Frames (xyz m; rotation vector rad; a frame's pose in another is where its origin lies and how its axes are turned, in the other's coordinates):
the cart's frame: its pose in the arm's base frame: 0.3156 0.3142 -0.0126 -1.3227 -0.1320 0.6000
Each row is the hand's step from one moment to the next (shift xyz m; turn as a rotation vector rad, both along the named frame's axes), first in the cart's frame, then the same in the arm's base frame.
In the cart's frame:
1: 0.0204 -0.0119 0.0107 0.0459 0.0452 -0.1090
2: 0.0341 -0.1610 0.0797 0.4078 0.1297 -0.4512
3: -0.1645 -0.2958 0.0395 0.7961 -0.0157 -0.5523
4: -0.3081 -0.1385 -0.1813 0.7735 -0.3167 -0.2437
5: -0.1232 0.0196 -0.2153 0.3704 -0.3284 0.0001
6: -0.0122 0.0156 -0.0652 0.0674 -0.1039 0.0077
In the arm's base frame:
1: 0.0167 0.0177 0.0090 0.0694 -0.0671 -0.0819
2: 0.0492 0.0664 0.1631 0.4900 -0.1798 -0.3380
3: -0.0559 -0.0803 0.3264 0.9086 -0.0979 -0.3224
4: -0.1367 -0.3223 0.1562 0.8607 0.1232 0.0453
5: -0.0197 -0.2439 -0.0451 0.4223 0.1393 0.2175
6: 0.0119 -0.0606 -0.0287 0.0884 0.0267 0.0828

